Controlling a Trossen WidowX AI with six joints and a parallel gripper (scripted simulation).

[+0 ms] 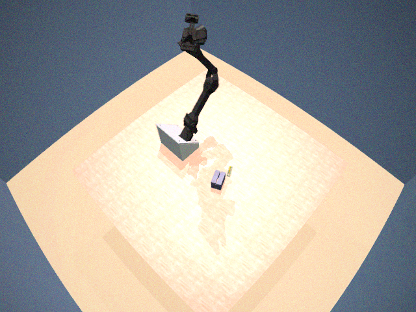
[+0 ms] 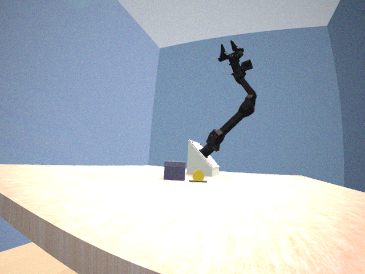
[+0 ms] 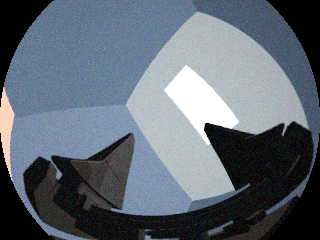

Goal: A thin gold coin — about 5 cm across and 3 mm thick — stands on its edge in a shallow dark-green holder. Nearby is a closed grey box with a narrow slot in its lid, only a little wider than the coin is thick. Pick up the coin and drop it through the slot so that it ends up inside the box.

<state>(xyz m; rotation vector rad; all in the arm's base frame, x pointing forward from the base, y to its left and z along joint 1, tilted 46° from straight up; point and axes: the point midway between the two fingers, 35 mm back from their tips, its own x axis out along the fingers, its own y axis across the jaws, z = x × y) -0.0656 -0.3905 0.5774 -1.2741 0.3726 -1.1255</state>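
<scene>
My gripper tip is now 300 mm short of the gold coin, 90 mm to the left of it and 810 mm above it.
</scene>
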